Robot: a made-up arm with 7 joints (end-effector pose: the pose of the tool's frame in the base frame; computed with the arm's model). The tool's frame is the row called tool. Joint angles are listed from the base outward.
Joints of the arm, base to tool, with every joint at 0 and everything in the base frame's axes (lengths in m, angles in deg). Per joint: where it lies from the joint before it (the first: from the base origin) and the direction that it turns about. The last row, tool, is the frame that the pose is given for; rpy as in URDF.
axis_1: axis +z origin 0 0 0.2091
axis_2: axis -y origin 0 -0.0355 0.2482
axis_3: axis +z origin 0 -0.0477 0.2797
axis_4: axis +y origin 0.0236 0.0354 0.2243
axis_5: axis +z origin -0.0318 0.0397 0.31
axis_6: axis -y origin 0 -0.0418 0.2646
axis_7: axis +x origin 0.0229 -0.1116 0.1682
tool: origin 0 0 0 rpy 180 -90 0
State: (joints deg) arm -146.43 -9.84 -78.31 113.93 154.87 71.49 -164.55
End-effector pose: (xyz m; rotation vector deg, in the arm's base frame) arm -0.5492 0.3432 0.4961 -19.12 -101.45 -40.10
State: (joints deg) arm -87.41 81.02 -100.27 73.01 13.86 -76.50 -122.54
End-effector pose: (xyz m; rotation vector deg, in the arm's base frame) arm -0.7291 0.4995 0.3928 96.10 2.92 93.48
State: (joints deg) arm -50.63 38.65 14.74 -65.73 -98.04 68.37 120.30
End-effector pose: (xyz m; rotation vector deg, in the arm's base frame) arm -0.5958 0.7075 0.5190 117.23 -56.23 -103.71
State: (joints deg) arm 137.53 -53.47 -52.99 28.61 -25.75 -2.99 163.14
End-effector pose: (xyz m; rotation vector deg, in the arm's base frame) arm -0.5028 0.9792 1.0605 -99.13 60.19 -40.36
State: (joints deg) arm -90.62 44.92 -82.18 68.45 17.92 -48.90 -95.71
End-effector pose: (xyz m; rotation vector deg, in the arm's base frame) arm -0.7763 0.3905 0.9371 121.90 -61.39 68.00
